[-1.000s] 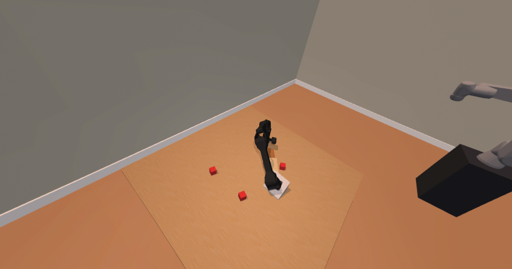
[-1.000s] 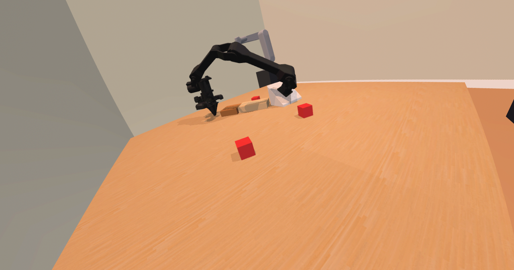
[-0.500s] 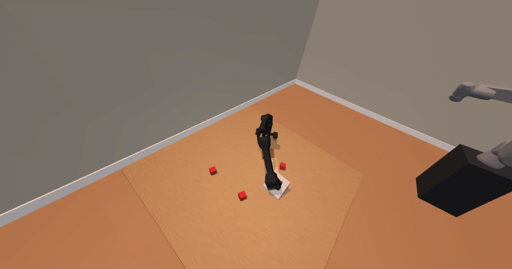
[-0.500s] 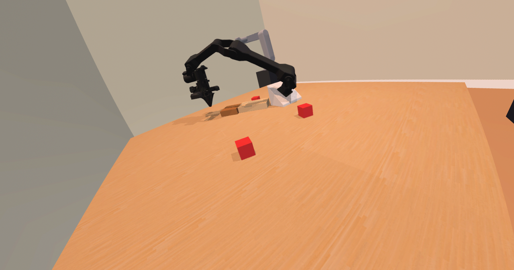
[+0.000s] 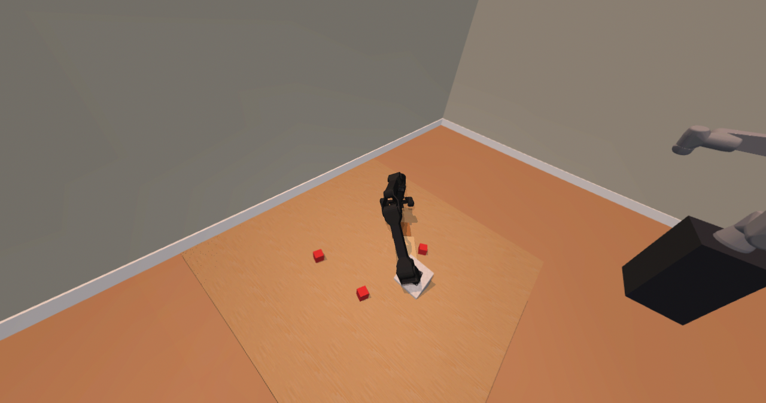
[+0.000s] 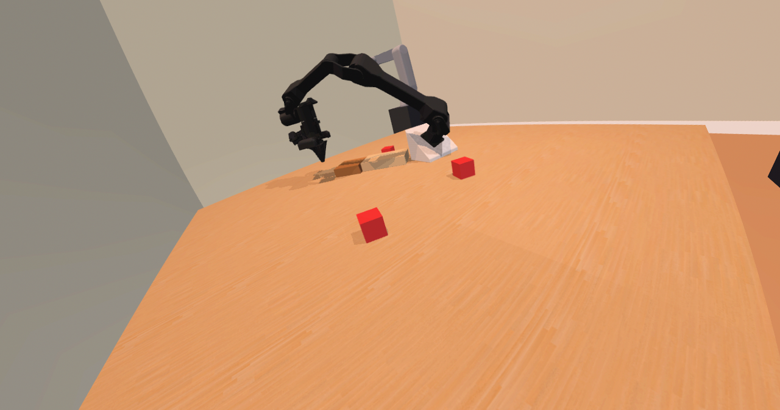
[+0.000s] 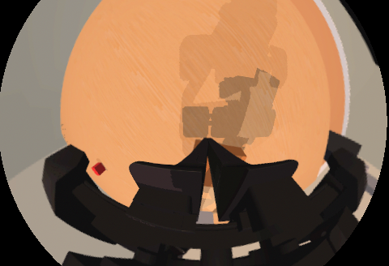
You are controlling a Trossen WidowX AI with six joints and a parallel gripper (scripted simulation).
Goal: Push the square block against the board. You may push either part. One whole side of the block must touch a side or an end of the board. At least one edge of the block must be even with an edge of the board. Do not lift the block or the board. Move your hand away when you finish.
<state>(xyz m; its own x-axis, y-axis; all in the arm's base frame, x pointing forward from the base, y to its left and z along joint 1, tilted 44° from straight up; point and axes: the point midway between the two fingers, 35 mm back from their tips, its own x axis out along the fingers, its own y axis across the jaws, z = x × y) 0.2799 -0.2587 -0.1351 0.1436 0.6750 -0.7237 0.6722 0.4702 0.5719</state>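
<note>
Now: gripper tip 80 mm past the square block, 50 mm to the right of it and 50 mm above it. The rest, counted from my gripper tip: board 170 mm behind, 150 mm to the left, 50 mm below.
</note>
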